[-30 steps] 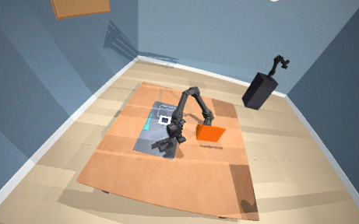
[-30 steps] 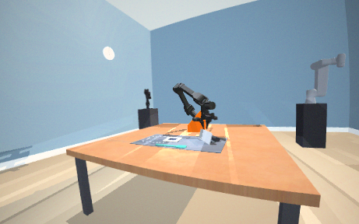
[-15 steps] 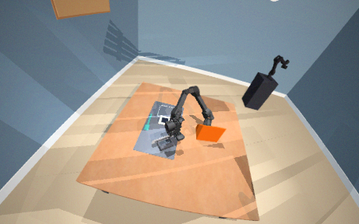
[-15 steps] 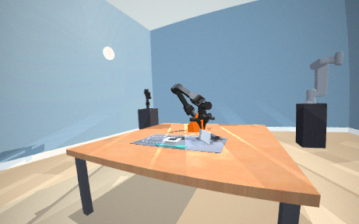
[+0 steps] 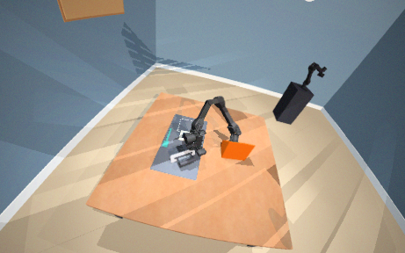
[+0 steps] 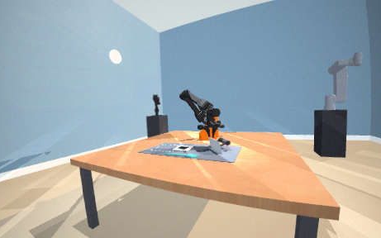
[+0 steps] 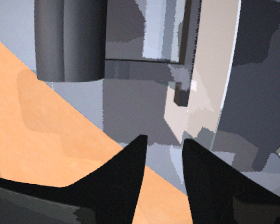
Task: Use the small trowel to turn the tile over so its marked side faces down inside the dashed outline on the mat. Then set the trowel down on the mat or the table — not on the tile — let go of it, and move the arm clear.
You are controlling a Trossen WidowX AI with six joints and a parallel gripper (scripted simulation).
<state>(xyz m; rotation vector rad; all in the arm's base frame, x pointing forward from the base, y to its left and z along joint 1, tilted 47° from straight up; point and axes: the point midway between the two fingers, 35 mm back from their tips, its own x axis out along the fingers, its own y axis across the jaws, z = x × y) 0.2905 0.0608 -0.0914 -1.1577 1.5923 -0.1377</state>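
Now: gripper tip 12 cm to the left of the grey mat, 11 cm short of it and 8 cm above it. The rest, counted from my gripper tip: flat teal tile 25 cm ahead, 10 cm to the right, 6 cm below.
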